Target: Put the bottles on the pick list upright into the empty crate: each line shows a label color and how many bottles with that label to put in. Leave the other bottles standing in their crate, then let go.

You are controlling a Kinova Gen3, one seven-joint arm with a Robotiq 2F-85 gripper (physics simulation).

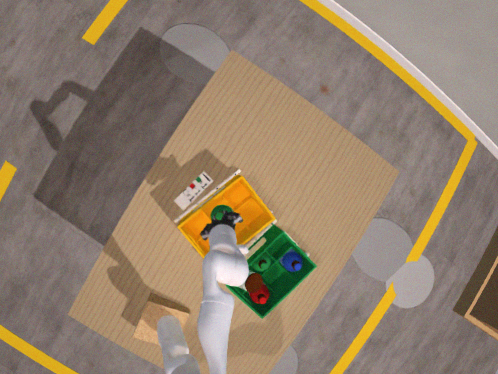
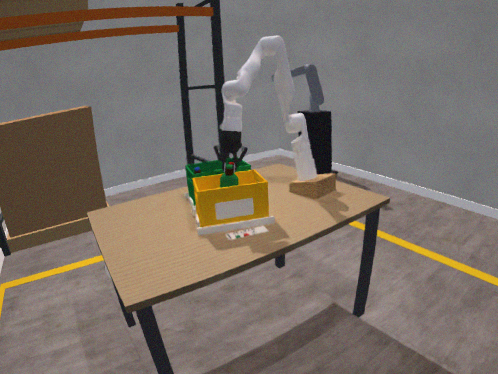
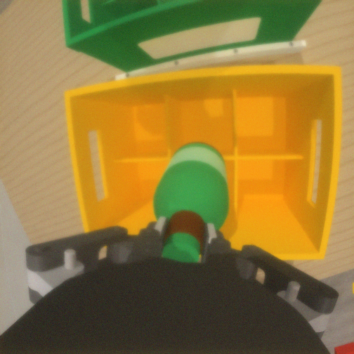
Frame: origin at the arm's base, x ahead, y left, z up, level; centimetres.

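Seen in the pictures: gripper, fingertip midpoint: (image 1: pixel 220 215) (image 2: pixel 229 172); arm's base, link origin: (image 1: pixel 168 325) (image 2: pixel 307 178).
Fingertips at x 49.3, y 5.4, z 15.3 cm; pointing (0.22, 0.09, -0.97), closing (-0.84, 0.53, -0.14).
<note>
Offsets run from my fingertips to a thing's top centre. Level surfaces: height alone.
My gripper (image 1: pixel 222 223) (image 2: pixel 230 163) (image 3: pixel 184 231) is shut on the brown neck of a green bottle @[dx -0.3, dy -1.1, dz +3.1 cm] (image 1: pixel 220 210) (image 2: pixel 229 179) (image 3: pixel 191 187). The bottle is roughly upright, its lower part inside the yellow crate (image 1: pixel 259 198) (image 2: pixel 205 211) (image 3: pixel 330 165), around the middle column. Its base is hidden, so I cannot tell whether it touches the crate floor. The green crate @[dx -10.5, dy -27.0, dz -4.1 cm] (image 1: pixel 290 292) (image 2: pixel 191 183) (image 3: pixel 112 51) holds a blue bottle @[dx -3.5, dy -34.0, dz -5.3 cm] (image 1: pixel 291 260), a green bottle @[dx -8.8, dy -22.9, dz -5.3 cm] (image 1: pixel 262 263) and a red bottle @[dx -20.2, dy -29.2, dz -5.3 cm] (image 1: pixel 259 295) beside a brown shape. The pick list @[dx +1.2, dy +10.9, dz -21.5 cm] (image 1: pixel 193 190) (image 2: pixel 247 232) shows green and red marks; its writing is blurred.
The green crate stands close beside the yellow one, with a white strip (image 3: pixel 210 59) between them. Thin dividers (image 3: pixel 270 157) split the yellow crate into compartments. The arm's wooden base block (image 2: pixel 312 185) stands on the table @[dz -21.6 cm] (image 1: pixel 280 125) (image 2: pixel 165 260).
</note>
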